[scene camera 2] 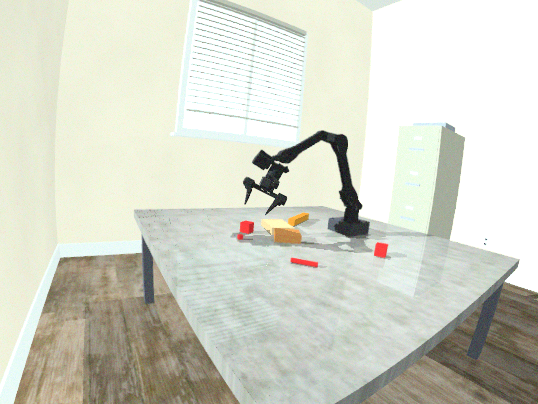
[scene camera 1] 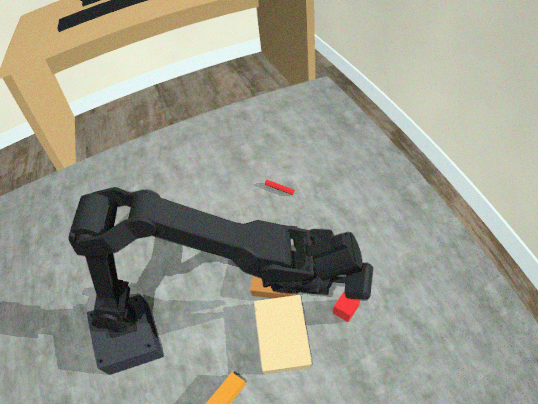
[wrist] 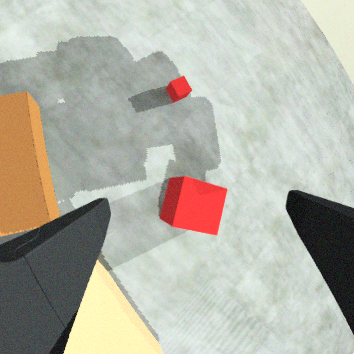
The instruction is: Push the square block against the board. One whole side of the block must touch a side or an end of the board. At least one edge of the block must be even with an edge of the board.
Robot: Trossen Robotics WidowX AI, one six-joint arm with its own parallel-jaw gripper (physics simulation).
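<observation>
The square block is orange-brown and lies flat at the far end of the cream board. In scene camera 1 they are very close; whether they touch or their edges are even I cannot tell. The arm hides much of the block there, and a finger hides where they meet in the wrist view. My gripper is open and empty, raised above the table near the block and board, its fingers spread wide.
A red cube lies beyond the board's right side, below the gripper. A small red cube is near it. A red stick, another red cube and an orange bar lie farther off.
</observation>
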